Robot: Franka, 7 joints.
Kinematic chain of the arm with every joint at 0, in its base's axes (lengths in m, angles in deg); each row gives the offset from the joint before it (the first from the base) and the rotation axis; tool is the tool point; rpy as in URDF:
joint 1: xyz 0 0 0.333 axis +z
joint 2: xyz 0 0 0 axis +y
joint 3: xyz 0 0 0.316 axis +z
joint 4: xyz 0.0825 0 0 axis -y
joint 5: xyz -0.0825 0 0.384 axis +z
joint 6: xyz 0 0 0 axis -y
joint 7: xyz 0.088 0 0 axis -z
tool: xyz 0 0 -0.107 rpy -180 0 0
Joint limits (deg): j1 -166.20..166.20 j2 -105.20..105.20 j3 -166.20..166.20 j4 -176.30..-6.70 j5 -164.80..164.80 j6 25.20..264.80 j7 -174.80..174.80
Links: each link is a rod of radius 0.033 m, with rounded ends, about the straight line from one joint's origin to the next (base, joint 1, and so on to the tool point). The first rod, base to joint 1, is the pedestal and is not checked.
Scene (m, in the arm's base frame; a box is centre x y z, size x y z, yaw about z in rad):
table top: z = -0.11
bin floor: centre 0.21 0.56 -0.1 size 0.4 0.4 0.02 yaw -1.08
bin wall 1: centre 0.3 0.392 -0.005 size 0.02 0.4 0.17 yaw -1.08
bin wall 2: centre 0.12 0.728 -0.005 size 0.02 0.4 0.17 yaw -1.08
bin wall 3: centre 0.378 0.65 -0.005 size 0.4 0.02 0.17 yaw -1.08
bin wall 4: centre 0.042 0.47 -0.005 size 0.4 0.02 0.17 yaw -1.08
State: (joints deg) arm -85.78 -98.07 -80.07 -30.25 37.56 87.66 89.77
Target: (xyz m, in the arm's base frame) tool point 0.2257 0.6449 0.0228
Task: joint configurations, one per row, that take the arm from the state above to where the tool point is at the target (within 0.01 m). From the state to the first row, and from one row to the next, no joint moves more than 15 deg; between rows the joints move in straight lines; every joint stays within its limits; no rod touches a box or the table.
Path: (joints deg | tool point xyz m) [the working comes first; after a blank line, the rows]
Joints at the target: -109.08 -105.20 -83.03 -6.70 61.03 219.68 89.77
Straight joint move there: touches bin wall 2.

1: -87.85 -97.48 -80.35 -28.11 39.70 101.72 89.77 | -0.3154 0.7532 0.3386
2: -89.92 -96.88 -80.62 -25.97 41.85 115.77 89.77 | -0.2616 0.7953 0.3199
3: -92.00 -96.29 -80.90 -23.83 43.99 129.83 89.77 | -0.1997 0.8262 0.2978
4: -94.07 -95.70 -81.18 -21.69 46.13 143.89 89.77 | -0.1328 0.8437 0.2740
5: -96.14 -95.10 -81.45 -19.55 48.27 157.94 89.77 | -0.0642 0.8470 0.2504
6: -98.21 -94.51 -81.73 -17.40 50.42 172.00 89.77 | 0.0025 0.8362 0.2283
7: -100.28 -93.92 -82.01 -15.26 52.56 186.06 89.77 | 0.0643 0.8127 0.2095
8: -102.36 -93.32 -82.28 -13.12 54.70 200.11 89.77 | 0.1187 0.7788 0.1958
9: -104.43 -92.73 -82.56 -10.98 56.84 214.17 89.77 | 0.1639 0.7373 0.1879
10: -106.50 -92.14 -82.84 -8.84 58.99 228.23 89.77 | 0.1994 0.6916 0.1871
11: -108.57 -91.54 -83.11 -6.70 61.13 242.28 89.77 | 0.2257 0.6449 0.1939
12: -108.83 -98.37 -83.07 -6.70 61.08 230.98 89.77 | 0.2283 0.6494 0.1075
13: -109.08 -105.20 -83.03 -6.70 61.03 219.68 89.77 | 0.2257 0.6449 0.0228

